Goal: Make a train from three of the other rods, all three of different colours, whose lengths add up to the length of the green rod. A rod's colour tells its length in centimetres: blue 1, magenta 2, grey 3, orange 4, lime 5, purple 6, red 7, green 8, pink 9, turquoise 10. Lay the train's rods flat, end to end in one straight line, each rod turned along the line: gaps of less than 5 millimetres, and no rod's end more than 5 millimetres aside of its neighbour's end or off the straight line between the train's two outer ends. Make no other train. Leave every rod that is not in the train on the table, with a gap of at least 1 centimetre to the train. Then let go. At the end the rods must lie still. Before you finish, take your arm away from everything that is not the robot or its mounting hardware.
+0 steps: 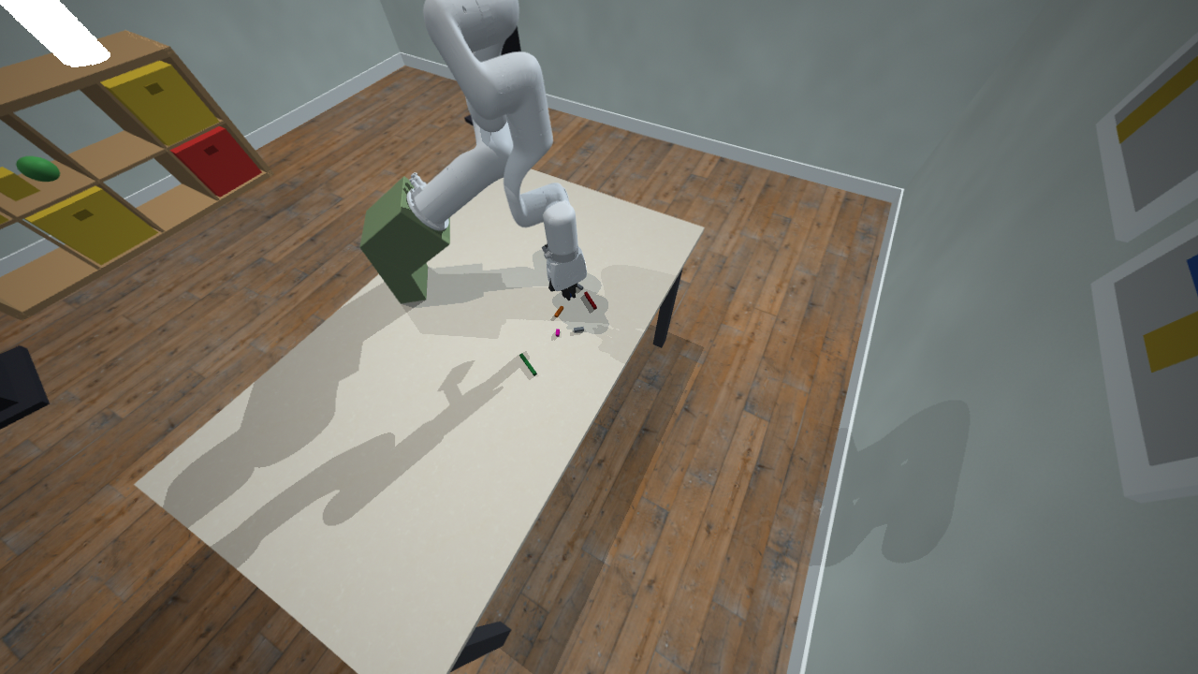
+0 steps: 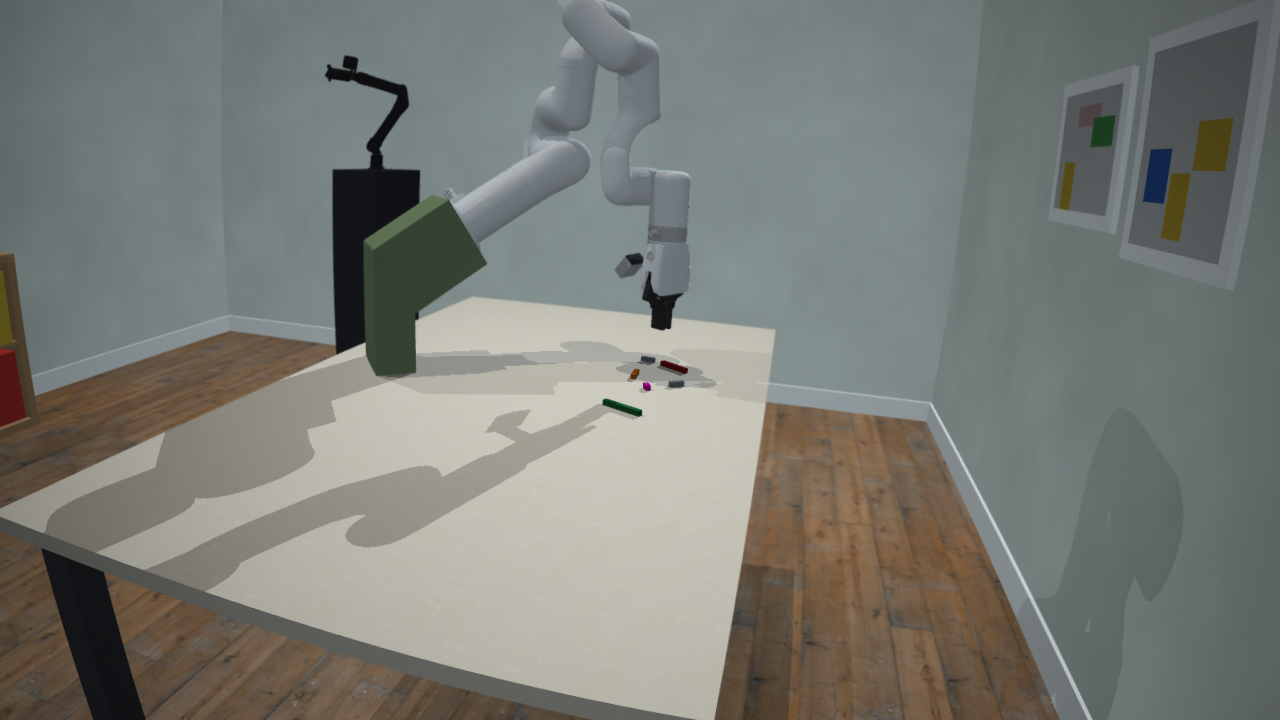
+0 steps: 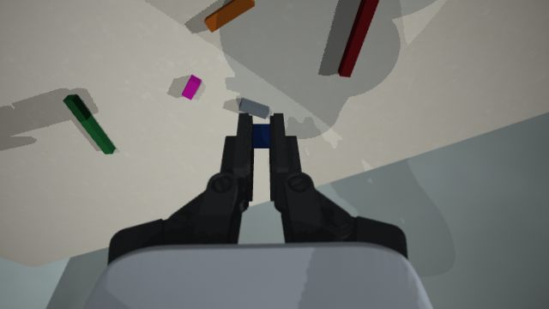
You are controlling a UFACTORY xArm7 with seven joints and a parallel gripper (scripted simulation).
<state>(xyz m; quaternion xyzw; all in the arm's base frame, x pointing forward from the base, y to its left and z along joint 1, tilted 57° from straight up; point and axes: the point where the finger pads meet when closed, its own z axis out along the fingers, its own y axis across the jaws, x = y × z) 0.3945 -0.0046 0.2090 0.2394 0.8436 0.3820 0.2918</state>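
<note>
Now: hand 3 cm short of the green rod, 21 cm to the left of it and 12 cm above it. Round my hand: magenta rod (1 cm ahead, 7 cm to the right, 12 cm below); then orange rod (4 cm behind, 1 cm to the right, 12 cm below); then blue rod (2 cm below).
</note>
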